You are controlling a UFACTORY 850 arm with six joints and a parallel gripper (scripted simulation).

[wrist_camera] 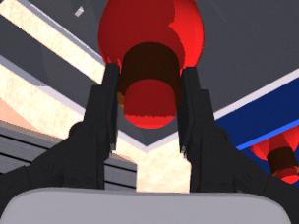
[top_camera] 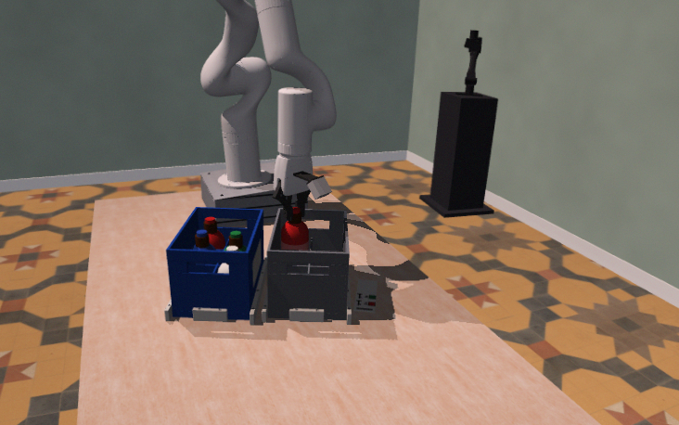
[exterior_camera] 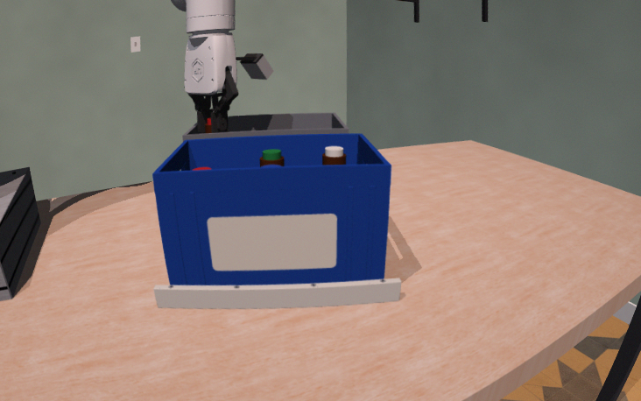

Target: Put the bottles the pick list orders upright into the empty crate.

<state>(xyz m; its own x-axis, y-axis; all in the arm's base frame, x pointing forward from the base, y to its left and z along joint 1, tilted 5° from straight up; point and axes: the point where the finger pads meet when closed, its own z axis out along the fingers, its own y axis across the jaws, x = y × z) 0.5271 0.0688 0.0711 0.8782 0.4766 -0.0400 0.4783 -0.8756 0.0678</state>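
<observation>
Right now the red-label bottle is 70 mm below my hand. Round my hand: grey crate (100 mm below, 100 mm ahead, 20 mm to the left); then blue crate (200 mm to the right, 100 mm below, 50 mm ahead); then green bottle (160 mm to the right, 100 mm below, 60 mm ahead).
</observation>
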